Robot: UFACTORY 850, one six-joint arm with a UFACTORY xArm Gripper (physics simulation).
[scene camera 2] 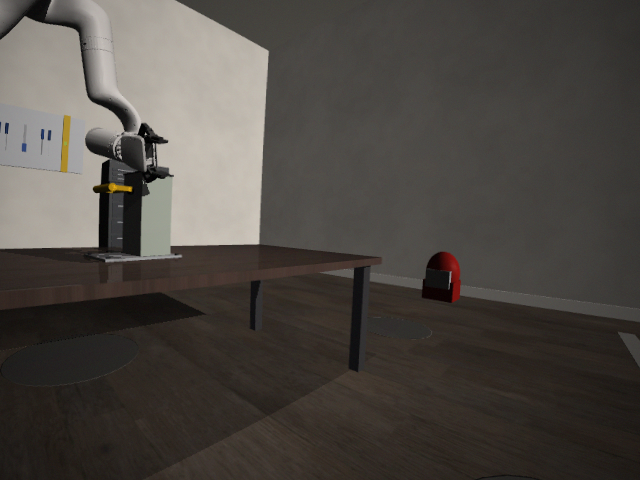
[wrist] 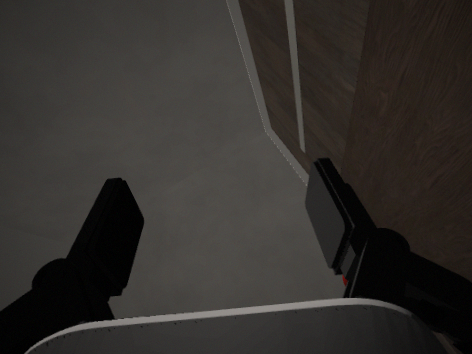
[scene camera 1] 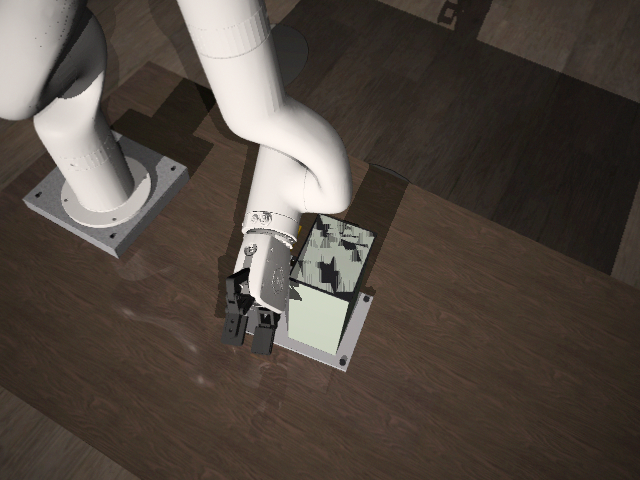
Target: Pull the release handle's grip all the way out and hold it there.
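The release handle's yellow grip (scene camera 2: pixel 105 188) sticks out from the dark side of a pale green box (scene camera 1: pixel 317 317) (scene camera 2: pixel 156 217), near its top. In scene camera 1 a small piece of yellow (scene camera 1: pixel 299 228) shows between the arm and the box; the arm hides the rest. My gripper (scene camera 1: pixel 248 341) (scene camera 2: pixel 165 156) (wrist: pixel 221 190) is open and empty. It is beside the box, at about the height of its top, with its fingers pointing away from the yellow grip. The handle does not show in the wrist view.
The box stands on a light base plate (scene camera 1: pixel 355 328) on the wooden table (scene camera 1: pixel 465 335) (scene camera 2: pixel 310 258). The arm's grey base (scene camera 1: pixel 155 183) is at the table's left. A dark cabinet (scene camera 2: pixel 105 211) stands behind the box. A red domed object (scene camera 2: pixel 448 262) is farther off.
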